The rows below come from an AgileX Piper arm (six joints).
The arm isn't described. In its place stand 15 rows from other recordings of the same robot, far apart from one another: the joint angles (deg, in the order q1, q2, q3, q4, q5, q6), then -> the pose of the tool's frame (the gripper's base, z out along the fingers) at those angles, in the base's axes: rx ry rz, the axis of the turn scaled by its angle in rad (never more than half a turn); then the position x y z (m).
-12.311, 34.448, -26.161, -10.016, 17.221, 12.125 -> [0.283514 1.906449 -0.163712 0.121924 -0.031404 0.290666]
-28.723, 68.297, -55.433, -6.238, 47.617, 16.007 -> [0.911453 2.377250 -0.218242 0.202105 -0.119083 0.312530]
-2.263, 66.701, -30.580, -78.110, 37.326, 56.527 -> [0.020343 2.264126 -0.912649 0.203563 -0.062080 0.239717]
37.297, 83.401, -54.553, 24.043, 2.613, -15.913 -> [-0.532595 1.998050 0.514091 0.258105 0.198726 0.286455]
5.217, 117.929, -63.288, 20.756, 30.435, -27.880 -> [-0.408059 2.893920 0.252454 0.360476 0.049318 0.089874]
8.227, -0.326, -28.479, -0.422, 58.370, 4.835 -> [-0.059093 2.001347 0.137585 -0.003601 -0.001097 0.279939]
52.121, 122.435, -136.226, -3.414, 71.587, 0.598 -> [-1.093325 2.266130 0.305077 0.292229 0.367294 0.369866]
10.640, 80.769, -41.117, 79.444, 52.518, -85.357 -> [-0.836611 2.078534 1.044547 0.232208 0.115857 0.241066]
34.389, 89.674, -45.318, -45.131, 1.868, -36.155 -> [-1.958954 1.246743 -0.448708 0.260159 0.175514 0.204294]
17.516, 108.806, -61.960, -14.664, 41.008, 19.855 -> [-0.210497 2.953103 -0.193770 0.330362 0.088413 0.138114]
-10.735, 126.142, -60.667, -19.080, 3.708, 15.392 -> [0.172858 2.686178 -0.106093 0.373321 -0.072734 0.039157]
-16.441, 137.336, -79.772, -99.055, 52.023, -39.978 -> [1.730952 -1.363097 1.134375 0.408388 -0.194370 0.062633]
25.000, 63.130, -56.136, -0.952, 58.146, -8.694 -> [-0.766302 2.507961 0.077798 0.184956 0.084829 0.326684]
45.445, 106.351, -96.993, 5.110, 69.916, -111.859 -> [-2.800730 0.589921 -0.110994 0.270258 0.285339 0.298703]
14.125, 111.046, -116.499, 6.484, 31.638, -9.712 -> [-0.347769 1.909539 0.172797 0.449483 0.118669 0.407202]
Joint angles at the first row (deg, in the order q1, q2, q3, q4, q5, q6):
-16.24 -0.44 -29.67 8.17 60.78 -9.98
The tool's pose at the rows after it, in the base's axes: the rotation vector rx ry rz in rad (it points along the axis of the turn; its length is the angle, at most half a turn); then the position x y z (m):
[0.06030 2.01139 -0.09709 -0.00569 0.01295 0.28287]
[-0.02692 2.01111 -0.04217 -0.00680 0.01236 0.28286]
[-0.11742 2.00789 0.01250 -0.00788 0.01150 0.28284]
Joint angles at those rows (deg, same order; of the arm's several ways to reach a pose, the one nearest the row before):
-13.90 -0.44 -29.67 8.11 60.78 -9.97
-8.92 -0.44 -29.67 8.08 60.78 -9.96
-3.74 -0.44 -29.67 7.93 60.78 -9.96

